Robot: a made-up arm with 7 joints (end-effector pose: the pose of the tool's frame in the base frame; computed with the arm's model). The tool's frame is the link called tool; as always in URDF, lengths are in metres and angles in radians.
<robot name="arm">
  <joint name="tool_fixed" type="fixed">
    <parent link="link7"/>
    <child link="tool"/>
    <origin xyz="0 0.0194 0.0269" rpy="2.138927 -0.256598 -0.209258"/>
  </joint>
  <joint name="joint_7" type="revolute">
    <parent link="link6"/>
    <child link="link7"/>
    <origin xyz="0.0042 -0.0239 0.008"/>
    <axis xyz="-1 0 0"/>
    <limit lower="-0.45" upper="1.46" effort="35" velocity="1.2"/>
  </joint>
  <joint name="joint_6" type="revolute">
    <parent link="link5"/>
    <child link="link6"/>
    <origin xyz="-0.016 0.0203 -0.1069"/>
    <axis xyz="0 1 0"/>
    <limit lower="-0.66" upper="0.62" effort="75" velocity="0.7"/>
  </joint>
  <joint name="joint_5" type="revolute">
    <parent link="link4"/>
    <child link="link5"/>
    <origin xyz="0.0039 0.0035 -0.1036"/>
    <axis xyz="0 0 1"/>
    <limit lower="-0.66" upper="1.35" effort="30" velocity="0.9"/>
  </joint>
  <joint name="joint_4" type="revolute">
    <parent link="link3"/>
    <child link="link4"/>
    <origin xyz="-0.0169 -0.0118 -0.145"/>
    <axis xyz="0 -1 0"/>
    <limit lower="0.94" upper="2.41" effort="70" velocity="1.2"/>
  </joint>
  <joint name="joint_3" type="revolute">
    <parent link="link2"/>
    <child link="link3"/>
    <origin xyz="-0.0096 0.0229 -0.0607"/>
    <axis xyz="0 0 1"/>
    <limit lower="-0.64" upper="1.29" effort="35" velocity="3.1"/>
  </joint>
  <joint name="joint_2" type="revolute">
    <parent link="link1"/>
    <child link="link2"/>
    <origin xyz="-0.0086 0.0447 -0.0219"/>
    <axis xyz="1 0 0"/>
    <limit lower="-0.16" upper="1.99" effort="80" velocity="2.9"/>
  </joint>
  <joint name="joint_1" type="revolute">
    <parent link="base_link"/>
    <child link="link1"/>
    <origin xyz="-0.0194 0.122 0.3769"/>
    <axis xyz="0 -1 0"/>
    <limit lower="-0.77" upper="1.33" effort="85" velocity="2.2"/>
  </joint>
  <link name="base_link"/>
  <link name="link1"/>
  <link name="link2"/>
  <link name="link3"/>
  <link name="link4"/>
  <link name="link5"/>
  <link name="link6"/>
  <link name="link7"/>
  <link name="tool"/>
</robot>
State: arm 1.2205 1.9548 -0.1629 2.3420 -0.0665 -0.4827 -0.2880
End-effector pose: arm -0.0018 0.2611 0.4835 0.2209 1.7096 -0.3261
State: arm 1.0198 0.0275 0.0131 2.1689 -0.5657 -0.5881 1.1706
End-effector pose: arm 0.1366 0.2166 0.4353 0.0397 2.0773 -0.6605
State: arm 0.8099 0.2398 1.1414 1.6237 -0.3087 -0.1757 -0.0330
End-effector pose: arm 0.1371 0.3819 0.2794 -1.0635 0.2575 -1.9676
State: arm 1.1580 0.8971 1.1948 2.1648 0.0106 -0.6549 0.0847
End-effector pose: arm -0.0335 0.3703 0.4138 0.3146 0.4242 -0.8372
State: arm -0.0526 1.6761 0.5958 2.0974 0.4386 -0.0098 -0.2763
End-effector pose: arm 0.0833 0.2847 0.4568 -0.6646 2.0320 -1.2294
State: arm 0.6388 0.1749 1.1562 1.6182 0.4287 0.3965 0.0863
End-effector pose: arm 0.1252 0.3758 0.2500 1.1268 -0.0698 2.9225
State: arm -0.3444 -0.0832 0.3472 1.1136 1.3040 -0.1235 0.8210
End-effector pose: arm -0.0170 0.2008 0.0106 0.7747 0.1329 2.1281
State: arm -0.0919 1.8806 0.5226 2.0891 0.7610 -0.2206 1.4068
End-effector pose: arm 0.1289 0.2430 0.4886 0.2953 -2.6273 -0.6191
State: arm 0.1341 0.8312 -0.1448 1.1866 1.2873 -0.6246 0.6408
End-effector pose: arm 0.1404 0.3780 0.1526 0.7961 -1.3649 2.1136
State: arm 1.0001 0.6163 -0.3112 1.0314 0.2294 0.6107 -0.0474
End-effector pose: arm 0.2730 0.3244 0.3343 2.2020 -1.2968 1.5716
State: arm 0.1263 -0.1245 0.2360 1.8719 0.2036 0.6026 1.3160
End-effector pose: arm 0.1701 0.2299 0.2114 0.3008 -1.2953 1.1441
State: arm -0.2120 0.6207 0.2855 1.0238 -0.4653 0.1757 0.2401
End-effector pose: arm 0.0472 0.3999 0.1411 2.5178 -1.3933 0.2222
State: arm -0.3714 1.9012 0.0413 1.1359 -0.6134 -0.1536 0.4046
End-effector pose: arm 0.1476 0.4141 0.4364 -1.5075 1.9585 1.3540
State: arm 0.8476 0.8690 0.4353 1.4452 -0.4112 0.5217 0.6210
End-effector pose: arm 0.1272 0.4078 0.4300 -1.9968 1.3518 -1.4914
